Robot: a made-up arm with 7 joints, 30 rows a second.
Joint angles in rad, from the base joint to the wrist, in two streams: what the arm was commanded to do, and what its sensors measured. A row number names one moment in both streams.
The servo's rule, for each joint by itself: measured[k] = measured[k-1] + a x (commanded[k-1-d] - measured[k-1]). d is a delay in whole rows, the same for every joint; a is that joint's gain. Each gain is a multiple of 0.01, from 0.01 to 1. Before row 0 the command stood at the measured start. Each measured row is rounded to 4 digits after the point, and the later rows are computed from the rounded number. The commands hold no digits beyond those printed.
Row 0, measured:
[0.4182 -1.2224 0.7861 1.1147 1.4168 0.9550 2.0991]
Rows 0 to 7, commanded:
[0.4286 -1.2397 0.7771 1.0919 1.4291 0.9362 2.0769]
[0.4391 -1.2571 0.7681 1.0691 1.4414 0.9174 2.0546]
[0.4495 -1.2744 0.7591 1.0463 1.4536 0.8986 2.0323]
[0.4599 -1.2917 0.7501 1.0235 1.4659 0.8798 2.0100]
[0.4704 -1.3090 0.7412 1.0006 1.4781 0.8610 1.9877]
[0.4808 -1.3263 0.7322 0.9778 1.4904 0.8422 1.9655]
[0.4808 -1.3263 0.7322 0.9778 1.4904 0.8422 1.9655]
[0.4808 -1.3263 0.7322 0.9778 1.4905 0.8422 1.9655]
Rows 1 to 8, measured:
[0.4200 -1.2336 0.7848 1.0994 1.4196 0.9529 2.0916]
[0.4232 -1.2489 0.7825 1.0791 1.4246 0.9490 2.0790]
[0.4277 -1.2655 0.7792 1.0571 1.4313 0.9435 2.0631]
[0.4332 -1.2825 0.7751 1.0346 1.4393 0.9365 2.0450]
[0.4395 -1.2997 0.7704 1.0118 1.4482 0.9282 2.0255]
[0.4465 -1.3170 0.7651 0.9890 1.4579 0.9187 2.0051]
[0.4523 -1.3230 0.7605 0.9815 1.4654 0.9103 1.9916]
[0.4571 -1.3251 0.7565 0.9790 1.4712 0.9028 1.9827]
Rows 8 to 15, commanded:
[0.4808 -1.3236 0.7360 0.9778 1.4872 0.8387 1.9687]
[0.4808 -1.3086 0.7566 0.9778 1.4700 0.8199 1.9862]
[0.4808 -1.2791 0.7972 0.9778 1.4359 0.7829 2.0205]
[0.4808 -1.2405 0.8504 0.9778 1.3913 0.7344 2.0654]
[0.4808 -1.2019 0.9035 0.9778 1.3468 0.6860 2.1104]
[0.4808 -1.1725 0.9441 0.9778 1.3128 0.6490 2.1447]
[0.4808 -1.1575 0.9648 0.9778 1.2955 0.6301 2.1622]
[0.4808 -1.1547 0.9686 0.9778 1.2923 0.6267 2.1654]
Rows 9 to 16, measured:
[0.4611 -1.3241 0.7536 0.9782 1.4749 0.8957 1.9779]
[0.4644 -1.3140 0.7540 0.9779 1.4738 0.8874 1.9807]
[0.4672 -1.2913 0.7600 0.9778 1.4651 0.8759 1.9942]
[0.4695 -1.2583 0.7727 0.9778 1.4481 0.8603 2.0184]
[0.4714 -1.2216 0.7910 0.9778 1.4248 0.8411 2.0497]
[0.4730 -1.1897 0.8124 0.9778 1.3990 0.8200 2.0820]
[0.4743 -1.1688 0.8337 0.9778 1.3752 0.7991 2.1093]
[0.4754 -1.1596 0.8526 0.9778 1.3561 0.7801 2.1284]

